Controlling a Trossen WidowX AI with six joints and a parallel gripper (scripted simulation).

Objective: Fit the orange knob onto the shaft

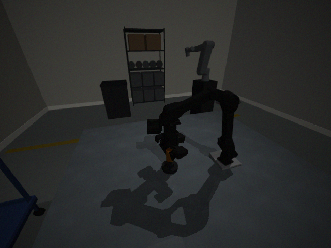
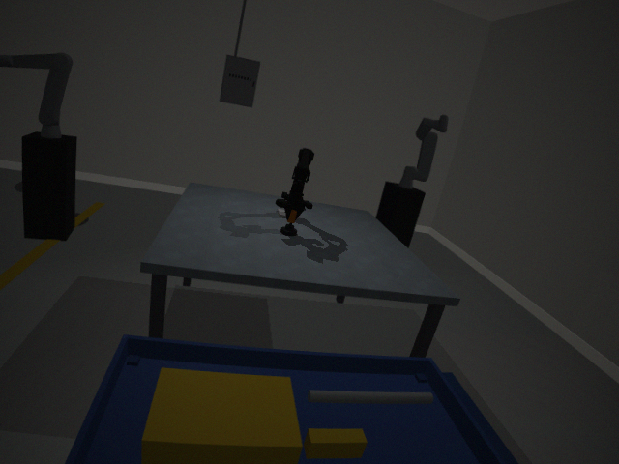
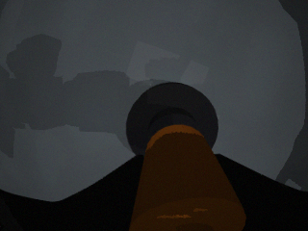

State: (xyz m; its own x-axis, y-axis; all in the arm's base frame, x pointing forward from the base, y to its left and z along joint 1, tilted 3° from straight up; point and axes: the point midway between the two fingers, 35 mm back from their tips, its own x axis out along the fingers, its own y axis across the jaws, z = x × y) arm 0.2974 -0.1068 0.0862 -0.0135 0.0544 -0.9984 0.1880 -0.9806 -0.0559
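Right now my gripper tip is 2 cm below the orange knob. From my gripper tip the other things lie so: dark round pedestal (4 cm below).
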